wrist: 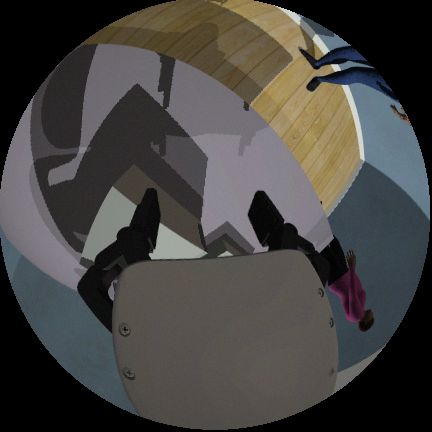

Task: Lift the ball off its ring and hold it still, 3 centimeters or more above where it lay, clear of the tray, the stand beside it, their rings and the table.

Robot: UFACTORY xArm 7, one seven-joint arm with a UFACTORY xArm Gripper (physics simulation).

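Places are measured from the arm's base along level axes (x ahead, y left, z up), in millimetres.
Pixels of known places: gripper, between the fingertips: (206,201).
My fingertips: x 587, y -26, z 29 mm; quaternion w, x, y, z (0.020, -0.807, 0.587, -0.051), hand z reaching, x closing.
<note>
Behind a point stands the place of what it marks.
My gripper (206,201) @(x 587, y -26, z 29 mm) is open, with nothing between its two black fingers. The left finger overlaps a large block (98,227) @(x 527, y 78, z 29 mm) with a pale top and brown sides, which looks like the stand. To its right, between the fingers and partly behind the grey palm housing, part of a smaller low piece (226,231) with a grey-brown edge shows, perhaps the tray. The ball and the rings do not show in the wrist view. The housing hides the area below the fingers. I cannot tell the fingers' exact height above the pieces.
The mauve table top (275,175) @(x 631, y -137, z -33 mm) spreads around the block and carries dark shadows, some shaped like the arm. A wooden floor (320,135) lies beyond its edge. A person in blue trousers (345,75) and a person in a magenta top (350,297) show at the right.
</note>
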